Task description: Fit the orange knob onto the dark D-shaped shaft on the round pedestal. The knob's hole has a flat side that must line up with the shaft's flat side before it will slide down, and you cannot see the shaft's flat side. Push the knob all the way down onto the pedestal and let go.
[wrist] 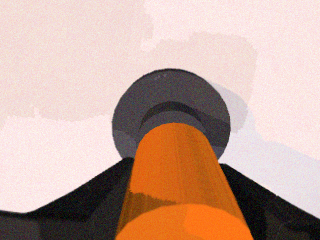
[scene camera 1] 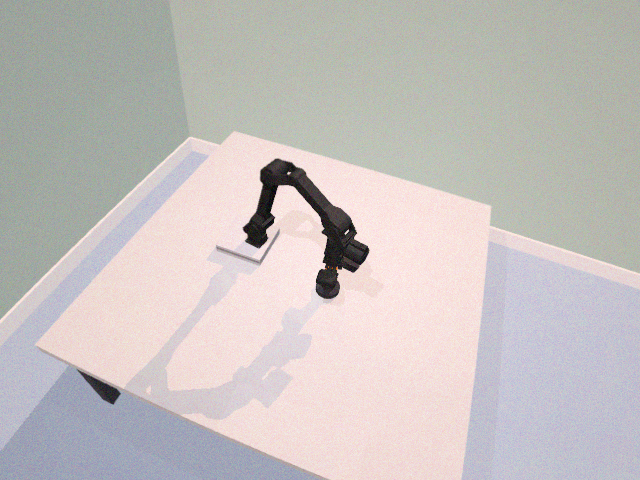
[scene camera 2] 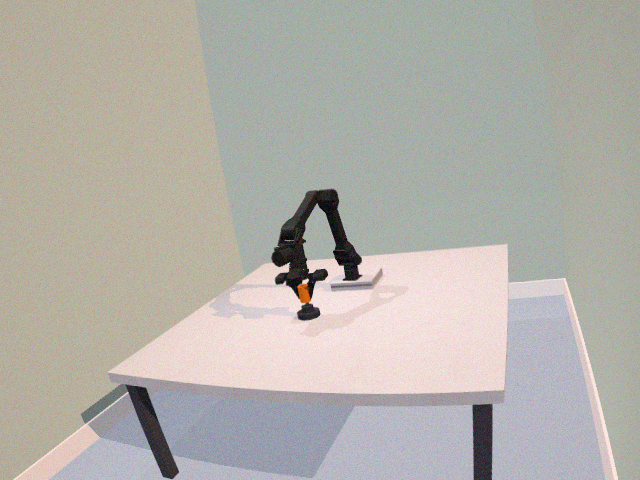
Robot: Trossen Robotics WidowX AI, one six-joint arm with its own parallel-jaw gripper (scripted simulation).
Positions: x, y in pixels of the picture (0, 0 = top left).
Labels:
gripper: holds an orange knob (wrist: 176, 179)

